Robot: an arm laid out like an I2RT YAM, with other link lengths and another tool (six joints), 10 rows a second.
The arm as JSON. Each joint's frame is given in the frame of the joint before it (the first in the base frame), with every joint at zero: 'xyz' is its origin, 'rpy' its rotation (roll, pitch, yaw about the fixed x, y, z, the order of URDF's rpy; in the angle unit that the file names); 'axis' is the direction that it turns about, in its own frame. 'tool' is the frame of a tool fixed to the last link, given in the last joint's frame.
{
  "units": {
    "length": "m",
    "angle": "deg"
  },
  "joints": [
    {
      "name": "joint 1",
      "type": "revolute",
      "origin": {
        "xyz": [
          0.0,
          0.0,
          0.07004
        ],
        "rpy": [
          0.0,
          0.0,
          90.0
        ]
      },
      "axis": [
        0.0,
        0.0,
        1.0
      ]
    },
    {
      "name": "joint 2",
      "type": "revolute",
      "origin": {
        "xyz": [
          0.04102,
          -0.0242,
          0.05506
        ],
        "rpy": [
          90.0,
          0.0,
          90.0
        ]
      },
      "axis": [
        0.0,
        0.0,
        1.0
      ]
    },
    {
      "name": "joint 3",
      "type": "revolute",
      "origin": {
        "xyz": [
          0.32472,
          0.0,
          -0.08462
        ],
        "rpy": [
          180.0,
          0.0,
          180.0
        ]
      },
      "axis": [
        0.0,
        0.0,
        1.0
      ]
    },
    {
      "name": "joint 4",
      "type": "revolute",
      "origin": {
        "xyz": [
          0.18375,
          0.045,
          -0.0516
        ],
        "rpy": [
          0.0,
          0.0,
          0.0
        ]
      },
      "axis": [
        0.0,
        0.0,
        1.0
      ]
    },
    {
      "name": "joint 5",
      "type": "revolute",
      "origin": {
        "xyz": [
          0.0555,
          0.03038,
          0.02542
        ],
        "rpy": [
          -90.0,
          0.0,
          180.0
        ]
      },
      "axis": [
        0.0,
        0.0,
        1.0
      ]
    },
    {
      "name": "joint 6",
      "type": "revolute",
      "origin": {
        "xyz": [
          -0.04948,
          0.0,
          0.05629
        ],
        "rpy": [
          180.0,
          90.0,
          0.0
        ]
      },
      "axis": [
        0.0,
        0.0,
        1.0
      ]
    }
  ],
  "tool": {
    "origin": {
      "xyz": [
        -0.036,
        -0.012,
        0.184
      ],
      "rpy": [
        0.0,
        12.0,
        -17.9
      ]
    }
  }
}
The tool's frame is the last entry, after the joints.
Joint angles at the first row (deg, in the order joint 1, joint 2, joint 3, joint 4, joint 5, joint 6):
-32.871, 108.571, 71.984, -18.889, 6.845, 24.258
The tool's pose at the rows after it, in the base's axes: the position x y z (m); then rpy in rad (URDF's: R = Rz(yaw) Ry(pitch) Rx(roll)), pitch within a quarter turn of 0, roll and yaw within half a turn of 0:
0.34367, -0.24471, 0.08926, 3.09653, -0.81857, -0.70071
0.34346, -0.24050, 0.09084, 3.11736, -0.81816, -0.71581
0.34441, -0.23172, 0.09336, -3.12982, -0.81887, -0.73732
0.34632, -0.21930, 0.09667, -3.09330, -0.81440, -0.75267
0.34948, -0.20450, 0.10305, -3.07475, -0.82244, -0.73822
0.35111, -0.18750, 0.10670, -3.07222, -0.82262, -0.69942
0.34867, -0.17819, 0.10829, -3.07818, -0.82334, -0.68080
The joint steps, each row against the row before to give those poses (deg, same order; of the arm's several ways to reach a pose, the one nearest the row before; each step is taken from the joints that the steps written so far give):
-0.023, -0.025, -0.144, 0.004, -0.192, 0.164
0.082, -0.559, -0.422, -0.109, -0.626, 0.525
0.435, -0.976, -0.900, 0.098, -1.051, 0.922
0.951, -1.049, -0.594, -0.523, -1.024, 1.081
1.745, -1.614, -0.773, -0.267, -0.423, 0.466
2.139, -1.387, -0.834, -0.516, -0.186, -0.101
1.311, -1.196, -1.126, -0.097, 0.477, 0.269

